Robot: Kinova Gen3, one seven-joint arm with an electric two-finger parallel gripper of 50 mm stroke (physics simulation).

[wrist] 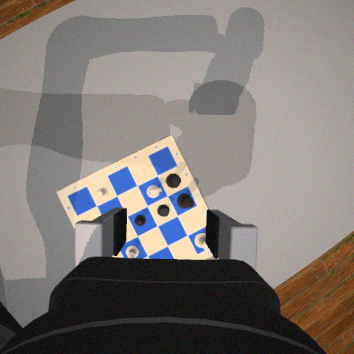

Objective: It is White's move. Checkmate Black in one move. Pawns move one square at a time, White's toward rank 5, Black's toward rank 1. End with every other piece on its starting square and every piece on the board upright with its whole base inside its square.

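Places are measured from the arm's base along level axes (x ahead, y left, z up), in millimetres.
Pixels of known places: gripper, fingertip midpoint: (165,225).
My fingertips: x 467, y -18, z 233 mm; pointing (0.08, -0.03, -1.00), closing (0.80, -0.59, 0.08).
Note:
Ahead of a thing's pixels: the offset from my fingertips to its top centre. Level surfaces: height alone.
The blue and cream chessboard @(20 mm right, 35 mm back, 296 mm down) (141,168) lies turned at a slant, its lower part hidden behind my gripper. White pieces show on it: one @(58 mm left, 63 mm back, 264 mm down) (102,192) on a cream square near the upper left edge, one @(11 mm left, 10 mm ahead, 256 mm down) (153,191) on a blue square, one @(52 mm right, 79 mm back, 252 mm down) (132,251) at lower left, and one @(105 mm right, 28 mm ahead, 232 mm down) (201,240) partly behind the right finger. Dark pieces stand nearer the right edge and middle: one @(6 mm left, 47 mm ahead, 243 mm down) (173,180), a wider one @(33 mm right, 43 mm ahead, 232 mm down) (185,201), one @(25 mm right, 4 mm ahead, 263 mm down) (163,210) and one @(16 mm right, 37 mm back, 264 mm down) (140,220). Their types are hard to tell from above. My gripper (165,225) is open and empty, above the board.
The grey table top @(302 mm down) (300,150) surrounds the board and carries broad shadows of the arm. Wooden floor (325,280) shows beyond the table's edge at lower right and in the upper left corner.

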